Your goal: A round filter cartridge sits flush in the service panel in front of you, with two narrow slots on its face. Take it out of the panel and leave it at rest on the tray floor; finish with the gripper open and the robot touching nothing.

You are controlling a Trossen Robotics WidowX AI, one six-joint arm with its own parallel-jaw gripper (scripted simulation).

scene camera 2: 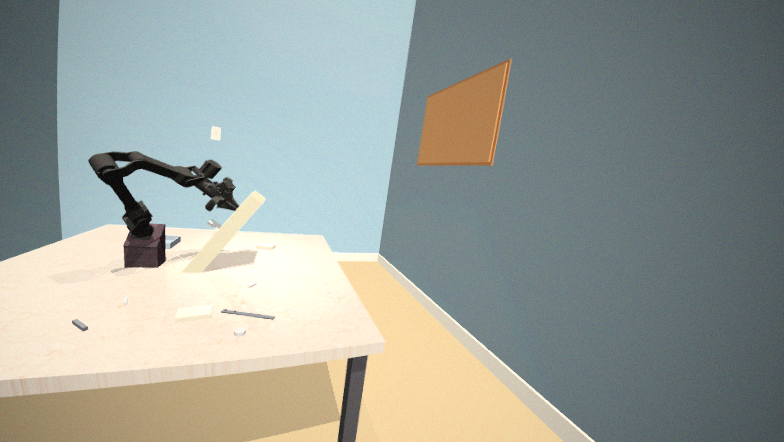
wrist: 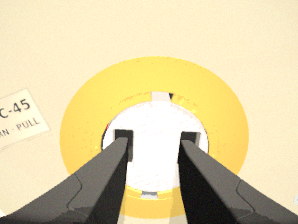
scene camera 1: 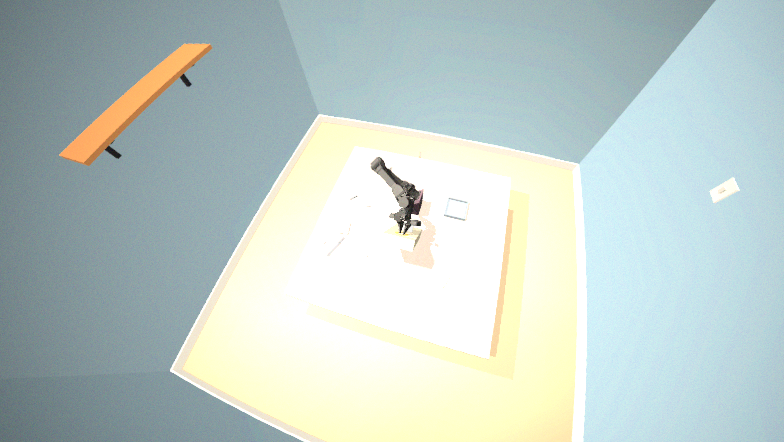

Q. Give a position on a cream service panel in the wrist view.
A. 73, 73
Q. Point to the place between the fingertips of the gripper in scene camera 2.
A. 238, 209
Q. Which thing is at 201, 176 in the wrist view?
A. The gripper.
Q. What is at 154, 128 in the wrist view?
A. A white filter cartridge.
